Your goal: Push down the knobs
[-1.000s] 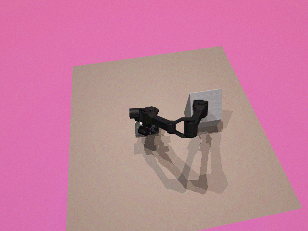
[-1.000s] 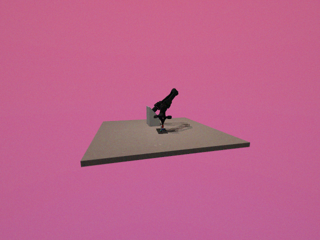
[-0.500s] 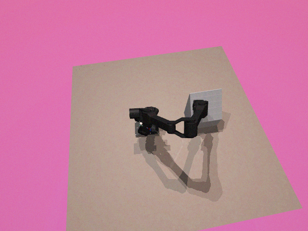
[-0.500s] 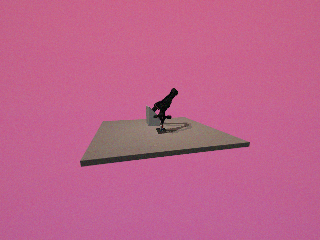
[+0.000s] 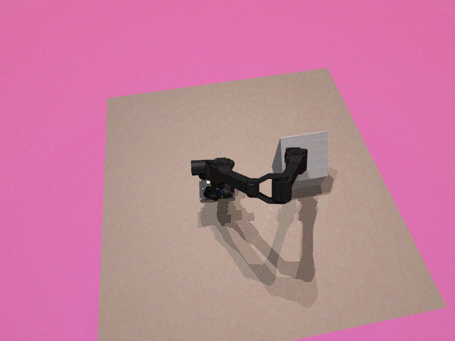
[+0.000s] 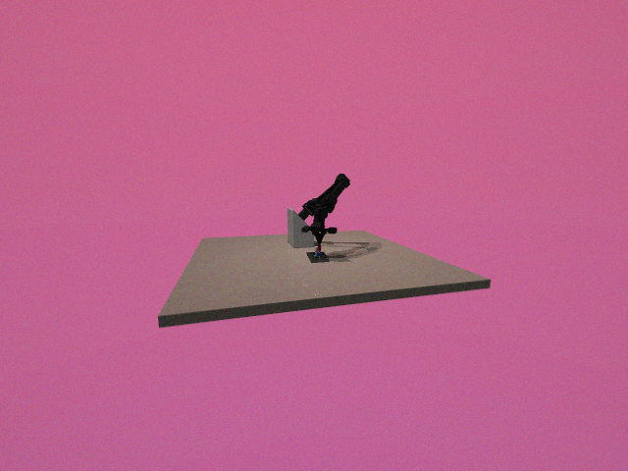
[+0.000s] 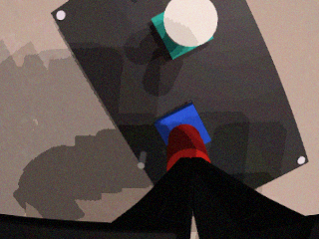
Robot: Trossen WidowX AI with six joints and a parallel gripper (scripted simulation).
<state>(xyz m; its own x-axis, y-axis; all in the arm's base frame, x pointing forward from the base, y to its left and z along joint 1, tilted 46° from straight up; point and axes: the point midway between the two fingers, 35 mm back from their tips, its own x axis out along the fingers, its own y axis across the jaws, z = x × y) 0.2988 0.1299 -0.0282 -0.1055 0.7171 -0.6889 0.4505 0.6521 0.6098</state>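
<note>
Now: the red knob 2 cm below my gripper tip. From my gripper tip the other things lie so: grey knob (5 cm ahead, 2 cm to the right, 2 cm below).
</note>
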